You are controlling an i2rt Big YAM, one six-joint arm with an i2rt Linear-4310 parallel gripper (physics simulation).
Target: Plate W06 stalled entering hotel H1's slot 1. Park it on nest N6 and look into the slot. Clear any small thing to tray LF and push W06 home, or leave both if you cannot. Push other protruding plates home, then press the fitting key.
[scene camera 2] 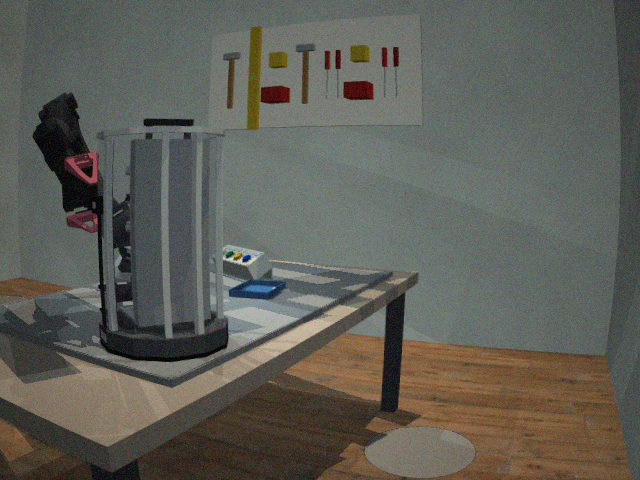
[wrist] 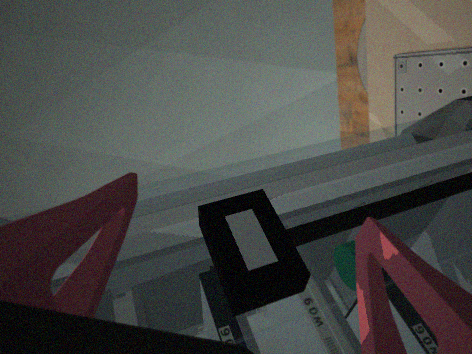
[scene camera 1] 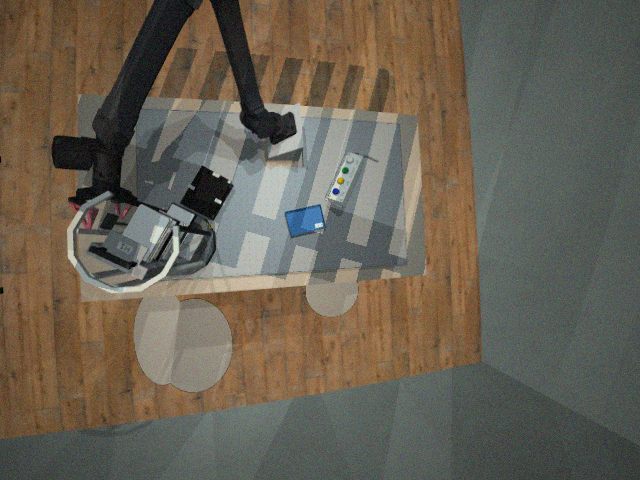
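Where they show: gripper, fingertip midpoint: [scene camera 2: 93,208] [wrist: 250,206] [scene camera 1: 104,224]; arm's base, origin of the base link: [scene camera 1: 283,129].
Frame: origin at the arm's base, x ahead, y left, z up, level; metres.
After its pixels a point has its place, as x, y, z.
Note:
My gripper [scene camera 1: 103,212] @[0.304, -0.567, 0.178] [scene camera 2: 95,202] @[0.304, -0.567, 0.178] [wrist: 250,206] @[0.304, -0.567, 0.178] is open and empty, at the left side of the caged tower, high above the table. Hotel H1 [scene camera 1: 124,246] @[0.385, -0.466, 0.293] [scene camera 2: 147,232] @[0.418, -0.561, 0.139] is the grey tower inside the cage; its slots face away in scene camera 2, so slot 1 is hidden. In the wrist view a black bracket [wrist: 292,272] @[0.281, -0.545, 0.174] with a rectangular opening shows between the fingertips, above a pale labelled surface [wrist: 280,325]; I cannot read for sure whether its label is W06. A green round thing [wrist: 344,265] @[0.382, -0.480, 0.090] is partly behind the right finger. The blue tray [scene camera 1: 305,221] @[0.368, 0.037, -0.074] [scene camera 2: 256,289] @[0.349, 0.059, -0.075] lies on the mat.
The white cage ring [scene camera 1: 70,242] @[0.358, -0.567, 0.311] [scene camera 2: 113,133] @[0.351, -0.572, 0.304] and its posts surround the tower. A black square block [scene camera 1: 206,192] @[0.206, -0.324, -0.017] with white tabs lies beside it. The key box [scene camera 1: 330,197] @[0.290, 0.149, -0.022] [scene camera 2: 242,268] @[0.261, 0.164, -0.040] has green, yellow and blue keys. The arm's base stands at the table's back edge.

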